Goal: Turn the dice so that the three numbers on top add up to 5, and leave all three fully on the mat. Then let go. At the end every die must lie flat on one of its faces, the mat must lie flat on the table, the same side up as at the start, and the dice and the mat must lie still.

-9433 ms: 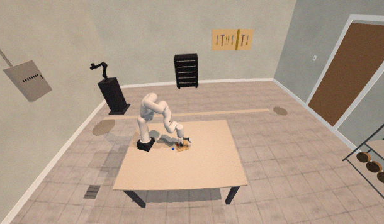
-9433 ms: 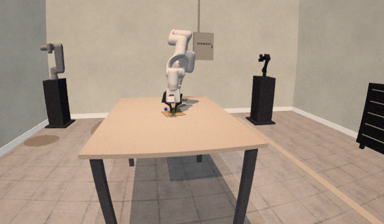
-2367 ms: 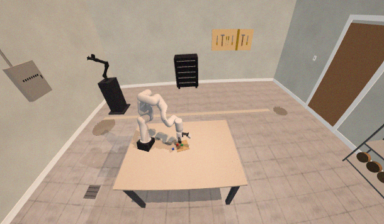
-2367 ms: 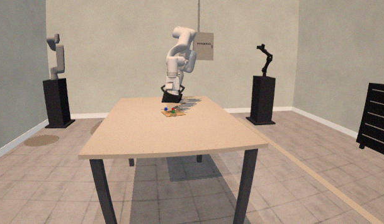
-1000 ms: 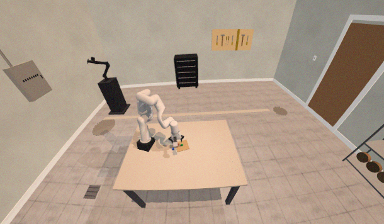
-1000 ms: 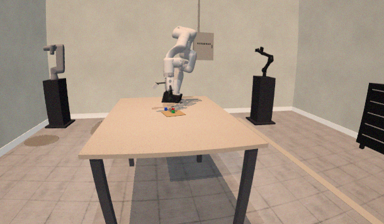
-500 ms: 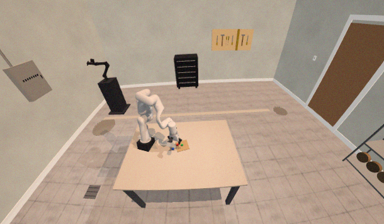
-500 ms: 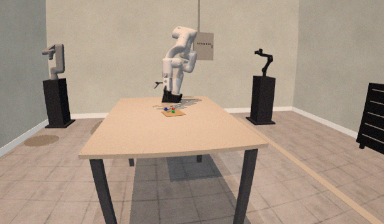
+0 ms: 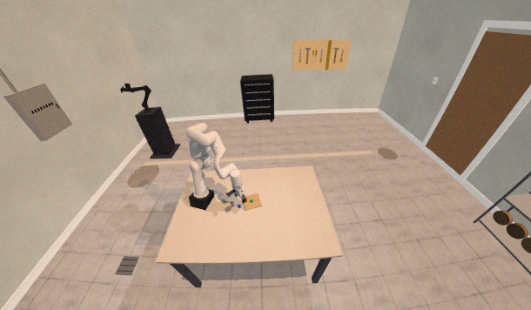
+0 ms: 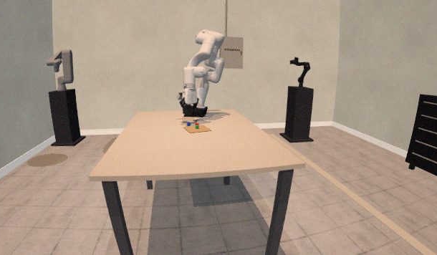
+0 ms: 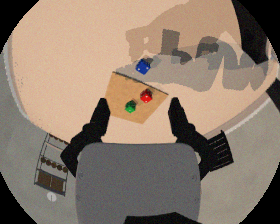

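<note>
The blue die lies 9 cm below my hand, 2 cm behind it and 1 cm to the right of it. From my hand the other things lie so: red die: 9 cm below, 5 cm to the left, 3 cm ahead; then green die: 9 cm below, 8 cm ahead, 4 cm to the left; then brown mat: 10 cm below, 8 cm ahead, 4 cm to the left.
</note>
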